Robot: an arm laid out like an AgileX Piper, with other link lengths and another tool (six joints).
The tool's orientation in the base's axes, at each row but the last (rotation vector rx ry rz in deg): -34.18 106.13 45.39; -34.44 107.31 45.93; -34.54 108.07 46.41; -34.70 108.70 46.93; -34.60 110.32 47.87; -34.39 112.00 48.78; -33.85 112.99 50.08; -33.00 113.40 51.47; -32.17 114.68 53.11; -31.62 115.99 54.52; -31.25 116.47 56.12; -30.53 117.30 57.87; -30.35 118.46 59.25
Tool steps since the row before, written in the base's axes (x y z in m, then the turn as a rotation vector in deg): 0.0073 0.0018 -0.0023 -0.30 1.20 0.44; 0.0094 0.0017 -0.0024 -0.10 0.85 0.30; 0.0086 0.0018 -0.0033 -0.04 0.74 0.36; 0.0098 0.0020 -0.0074 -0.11 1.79 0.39; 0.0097 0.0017 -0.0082 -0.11 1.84 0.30; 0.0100 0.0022 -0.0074 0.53 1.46 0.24; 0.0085 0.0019 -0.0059 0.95 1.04 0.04; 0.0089 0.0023 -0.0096 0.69 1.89 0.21; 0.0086 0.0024 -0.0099 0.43 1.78 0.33; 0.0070 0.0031 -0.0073 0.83 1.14 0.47; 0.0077 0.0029 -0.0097 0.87 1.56 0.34; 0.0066 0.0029 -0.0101 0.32 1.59 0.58; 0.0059 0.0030 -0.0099 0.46 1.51 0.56
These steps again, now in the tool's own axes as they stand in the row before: -0.0008 -0.0045 0.0064 -0.35 1.12 0.59; -0.0017 -0.0061 0.0075 -0.28 0.71 0.48; -0.0007 -0.0058 0.0074 -0.36 0.61 0.42; 0.0023 -0.0077 0.0095 -0.42 1.36 1.16; 0.0027 -0.0082 0.0095 -0.35 1.36 1.23; 0.0015 -0.0079 0.0098 -0.58 0.66 1.31; 0.0007 -0.0067 0.0081 -0.59 0.03 1.28; 0.0034 -0.0082 0.0099 -0.64 0.81 1.74; 0.0034 -0.0082 0.0099 -0.60 0.96 1.48; 0.0018 -0.0058 0.0087 -0.91 0.36 1.12; 0.0032 -0.0076 0.0097 -0.85 0.53 1.52; 0.0039 -0.0073 0.0092 -0.70 1.02 1.20; 0.0038 -0.0069 0.0089 -0.77 0.87 1.20
